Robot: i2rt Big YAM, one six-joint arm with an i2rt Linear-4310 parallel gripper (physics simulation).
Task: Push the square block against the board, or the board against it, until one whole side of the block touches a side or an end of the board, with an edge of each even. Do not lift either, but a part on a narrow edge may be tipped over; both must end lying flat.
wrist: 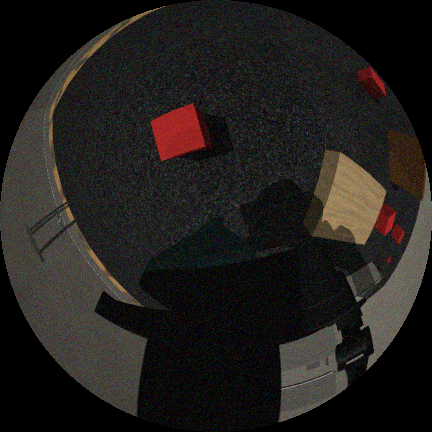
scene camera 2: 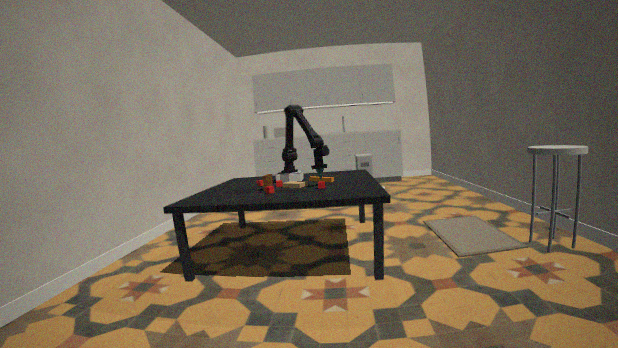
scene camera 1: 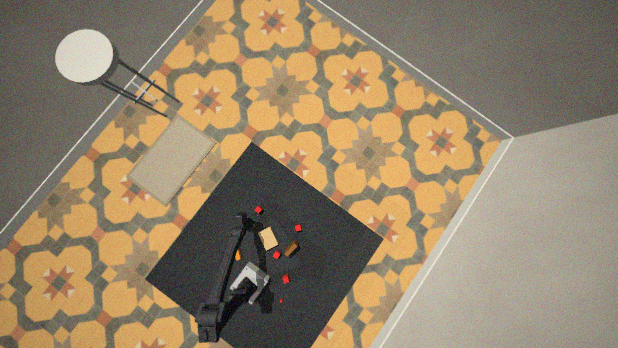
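Pixels of known places: gripper, fingertip midpoint: [wrist: 218, 222] [scene camera 2: 320, 179] [scene camera 1: 251, 219]; arm's base, link origin: [scene camera 2: 289, 172] [scene camera 1: 248, 286].
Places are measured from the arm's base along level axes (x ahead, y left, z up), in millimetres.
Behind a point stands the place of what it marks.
Observation:
The square light-wood block [scene camera 1: 267, 237] {x 329, y 125, z -39 mm} [scene camera 2: 294, 184] {x 381, y 124, z -45 mm} [wrist: 346, 197] {x 346, y 150, z -39 mm} lies flat near the middle of the black table [scene camera 1: 302, 181] {x 818, y 208, z -69 mm} [scene camera 2: 241, 199] {x 721, y -122, z -69 mm}. The orange board [scene camera 1: 238, 255] {x 91, y 198, z -38 mm} [scene camera 2: 322, 178] {x 155, y 284, z -45 mm} lies flat to its left, apart from it. In the top view only its near end shows from under the forearm, and the wrist view does not show it. My gripper [scene camera 1: 247, 224] {x 351, y 301, z -26 mm} [scene camera 2: 319, 172] {x 351, y 301, z -26 mm} [wrist: 218, 222] {x 351, y 301, z -26 mm} is shut and empty. It is low over the table at the board's far end, left of the block.
Several small red cubes [scene camera 1: 258, 210] {x 435, y 310, z -29 mm} [scene camera 1: 298, 227] {x 539, y 0, z -29 mm} [scene camera 1: 276, 255] {x 279, y -13, z -29 mm} [wrist: 179, 130] {x 436, y 312, z -29 mm} are scattered around the block. A brown block [scene camera 1: 291, 248] {x 409, y -52, z 31 mm} [scene camera 2: 268, 179] {x 419, y -43, z 3 mm} [wrist: 407, 169] stands to the block's right. The arm's white base [scene camera 1: 250, 277] {x 57, y 28, z 1 mm} is near the table's front.

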